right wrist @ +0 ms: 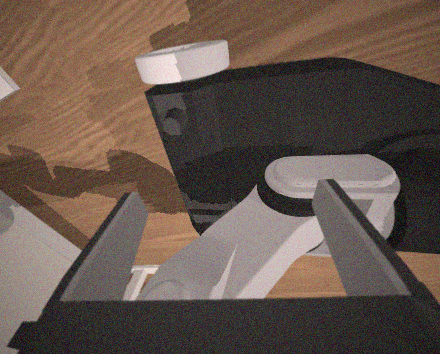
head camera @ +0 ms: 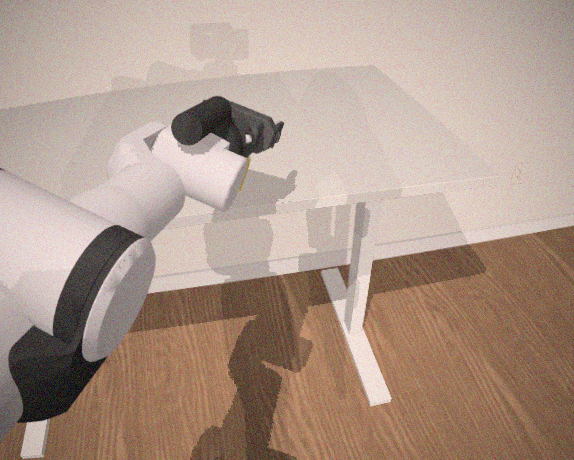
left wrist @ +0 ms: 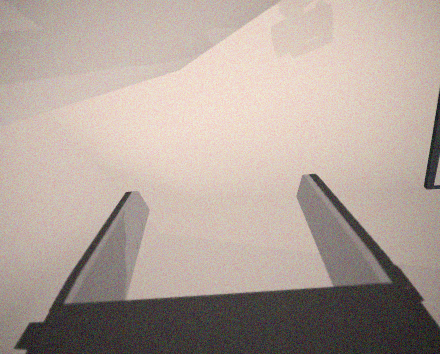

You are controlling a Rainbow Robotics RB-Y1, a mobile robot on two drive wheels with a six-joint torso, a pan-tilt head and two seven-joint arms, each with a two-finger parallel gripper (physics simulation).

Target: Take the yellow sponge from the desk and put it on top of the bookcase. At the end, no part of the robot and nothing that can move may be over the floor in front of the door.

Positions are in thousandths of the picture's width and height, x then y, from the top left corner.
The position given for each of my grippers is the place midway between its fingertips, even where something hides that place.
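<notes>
Head camera view: white desk (head camera: 612,295), my left gripper (head camera: 436,249). Left wrist view: my left gripper (left wrist: 499,547), white desk (left wrist: 138,171). Right wrist view: my right gripper (right wrist: 512,558).
</notes>
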